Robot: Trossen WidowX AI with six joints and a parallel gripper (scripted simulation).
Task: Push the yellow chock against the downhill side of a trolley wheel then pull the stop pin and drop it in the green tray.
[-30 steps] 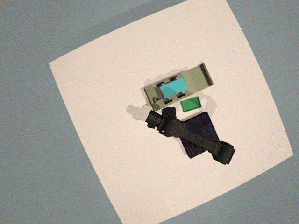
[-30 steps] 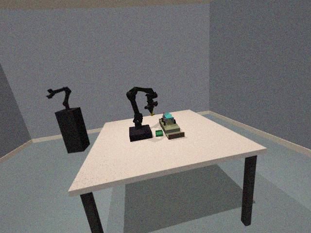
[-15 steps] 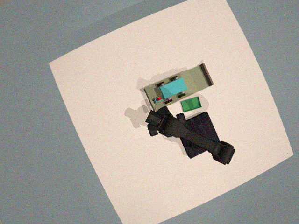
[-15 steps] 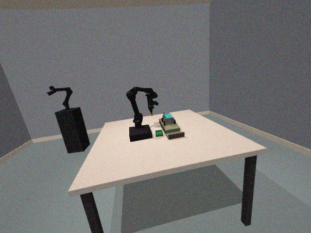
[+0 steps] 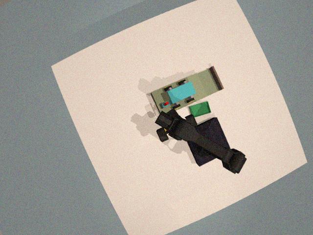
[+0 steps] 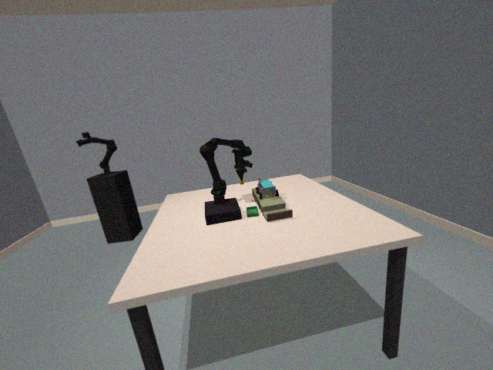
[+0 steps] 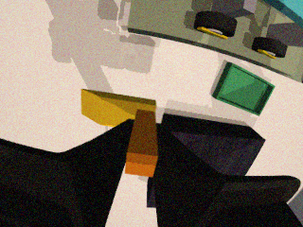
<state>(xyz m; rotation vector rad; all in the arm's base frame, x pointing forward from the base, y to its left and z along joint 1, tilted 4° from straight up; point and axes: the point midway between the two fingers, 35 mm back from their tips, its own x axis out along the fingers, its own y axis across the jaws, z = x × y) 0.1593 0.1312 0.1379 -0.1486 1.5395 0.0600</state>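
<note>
Now: gripper tip 13 cm short of the red-headed stop pin, 1 cm to the right of it and 4 cm above it. Round my gripper tip: green tray 4 cm ahead, 19 cm to the right, 18 cm below; ramp 16 cm ahead, 9 cm to the right, 13 cm below; teal trolley 16 cm ahead, 8 cm to the right, 6 cm below.
</note>
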